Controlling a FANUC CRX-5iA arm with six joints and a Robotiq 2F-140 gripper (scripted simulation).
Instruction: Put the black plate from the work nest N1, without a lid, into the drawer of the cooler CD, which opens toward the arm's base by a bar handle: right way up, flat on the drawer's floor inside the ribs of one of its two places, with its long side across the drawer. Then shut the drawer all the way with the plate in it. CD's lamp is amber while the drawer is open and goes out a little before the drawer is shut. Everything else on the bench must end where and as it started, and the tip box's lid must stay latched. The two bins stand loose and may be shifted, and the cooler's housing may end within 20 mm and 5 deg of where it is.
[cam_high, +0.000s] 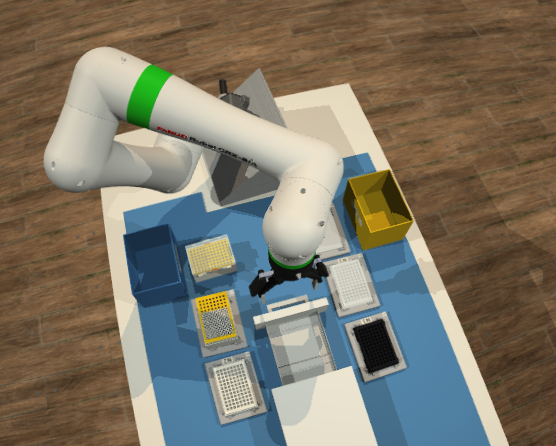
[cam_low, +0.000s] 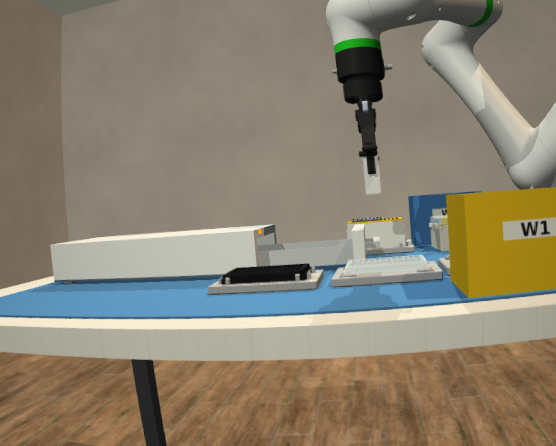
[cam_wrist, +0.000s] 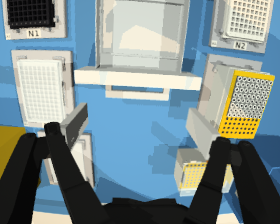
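The black plate lies 15 cm ahead of my hand, 21 cm to the left of it and 13 cm below it. Also, from my hand: cooler CD: 28 cm ahead, 3 cm to the left, 11 cm below; drawer: 15 cm ahead, 2 cm to the left, 12 cm below; yellow tip box: 1 cm ahead, 20 cm to the right, 9 cm below.
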